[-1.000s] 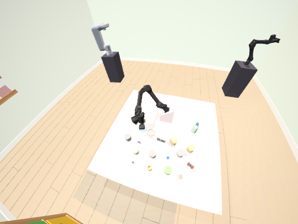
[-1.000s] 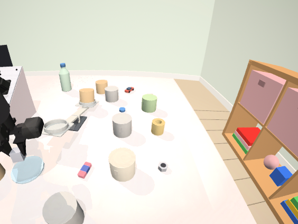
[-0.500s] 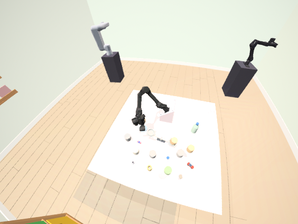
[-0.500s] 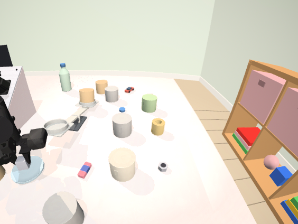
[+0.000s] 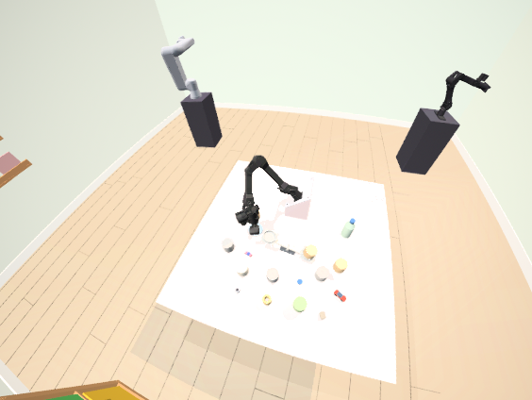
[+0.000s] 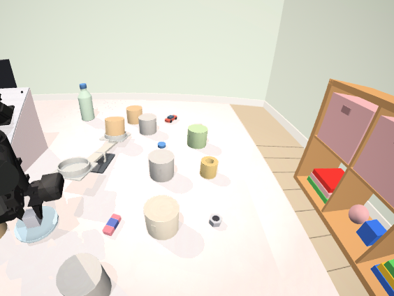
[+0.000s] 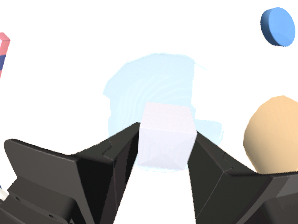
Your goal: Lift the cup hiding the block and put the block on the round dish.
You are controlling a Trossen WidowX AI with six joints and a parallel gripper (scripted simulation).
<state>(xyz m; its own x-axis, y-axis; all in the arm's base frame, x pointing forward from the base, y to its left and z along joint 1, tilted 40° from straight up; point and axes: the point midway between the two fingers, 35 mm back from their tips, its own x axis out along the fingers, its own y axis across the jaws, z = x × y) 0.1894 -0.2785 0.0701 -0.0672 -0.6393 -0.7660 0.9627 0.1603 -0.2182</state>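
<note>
Right now my gripper tip is 10 mm below the pale block. Also, from my gripper tip: pale blue round dish: 10 mm below; then balance: 240 mm to the left, 100 mm ahead, 20 mm above; then pink-blue eraser: 180 mm ahead, 10 mm below.
</note>
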